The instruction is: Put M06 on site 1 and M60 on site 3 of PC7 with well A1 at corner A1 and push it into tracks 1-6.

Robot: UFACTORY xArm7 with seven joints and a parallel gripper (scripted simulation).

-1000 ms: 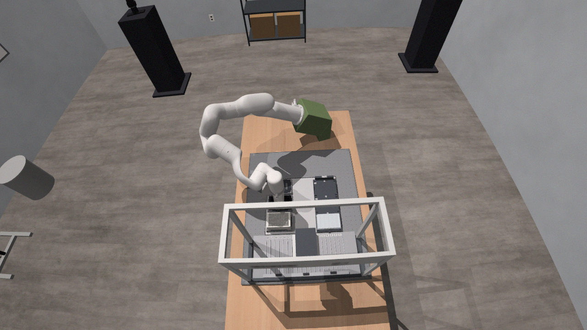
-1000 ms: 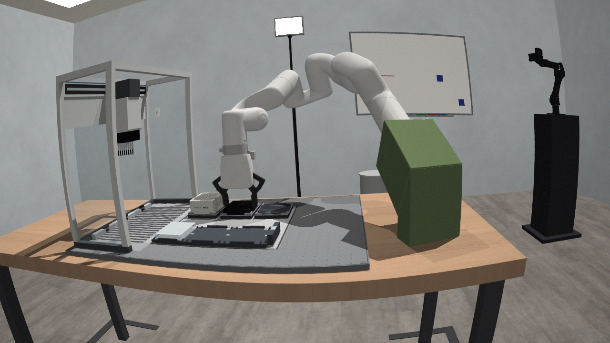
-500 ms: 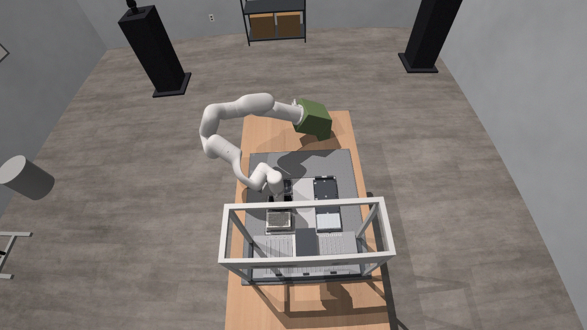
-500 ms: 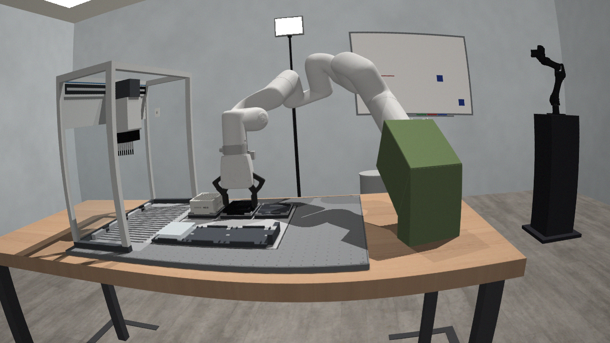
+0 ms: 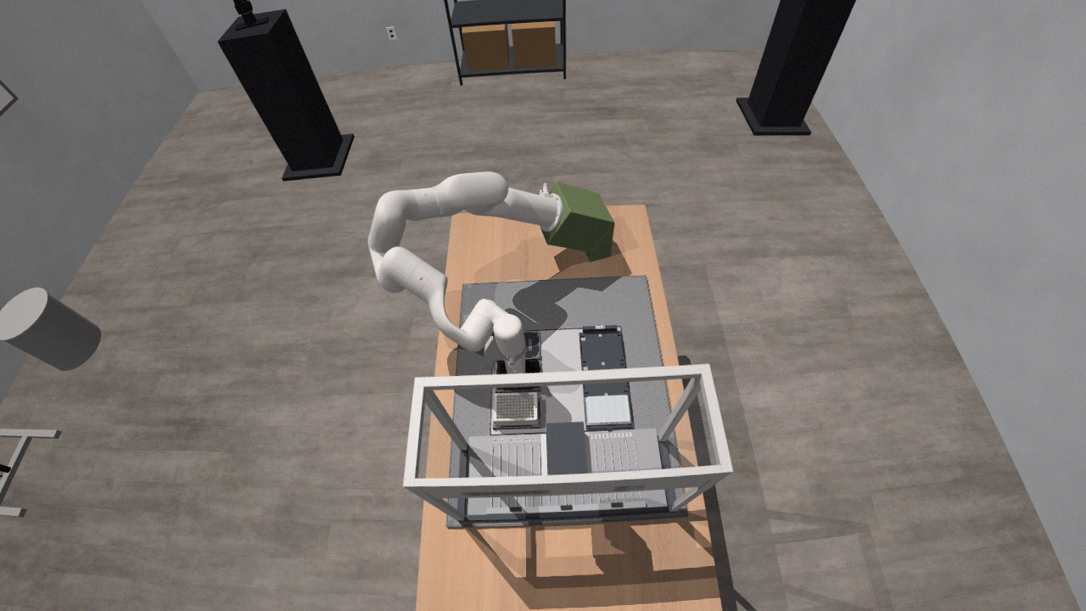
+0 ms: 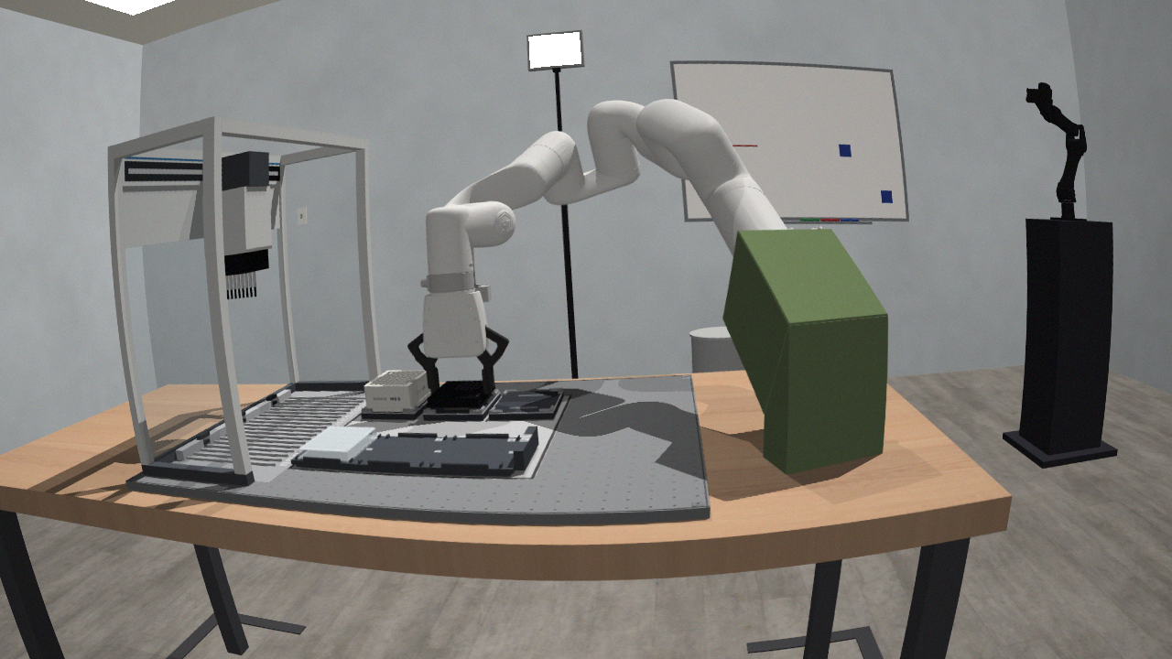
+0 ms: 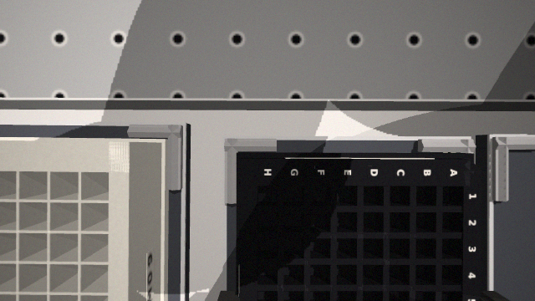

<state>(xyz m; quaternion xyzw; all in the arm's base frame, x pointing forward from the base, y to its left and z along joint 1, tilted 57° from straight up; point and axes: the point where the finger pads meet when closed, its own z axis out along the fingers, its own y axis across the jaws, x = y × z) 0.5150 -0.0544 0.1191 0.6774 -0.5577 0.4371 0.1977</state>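
Now: the nest S2 3 cm below my hand. The rest, counted from my hand: black 96-well plate M06: 1 cm below; white deep-well block M09: 11 cm ahead, 1 cm to the right, 1 cm below; nest S1: 11 cm behind, 3 cm below.
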